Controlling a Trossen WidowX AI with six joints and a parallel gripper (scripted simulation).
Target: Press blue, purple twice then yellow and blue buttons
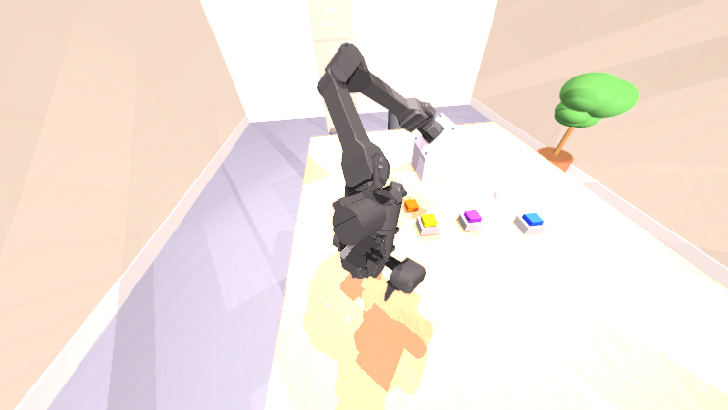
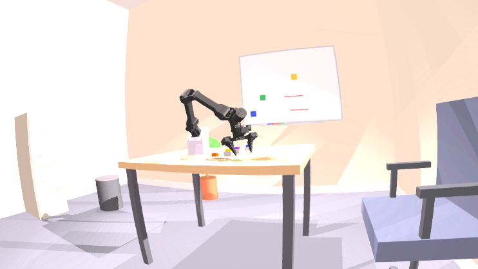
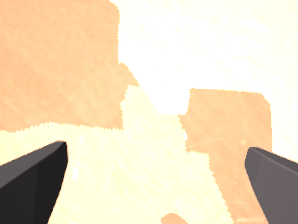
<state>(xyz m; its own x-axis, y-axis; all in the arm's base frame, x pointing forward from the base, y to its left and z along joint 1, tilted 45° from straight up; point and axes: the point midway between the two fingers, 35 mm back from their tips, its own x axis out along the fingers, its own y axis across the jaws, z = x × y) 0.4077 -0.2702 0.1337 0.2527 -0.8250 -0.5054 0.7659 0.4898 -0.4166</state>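
Right now the blue button is 45 cm to the left of my gripper tip and 10 cm behind it. From my gripper tip the other things lie so: orange block: 24 cm behind, 17 cm to the left, 2 cm below; then yellow button: 19 cm to the left, 15 cm behind; then purple button: 31 cm to the left, 14 cm behind.
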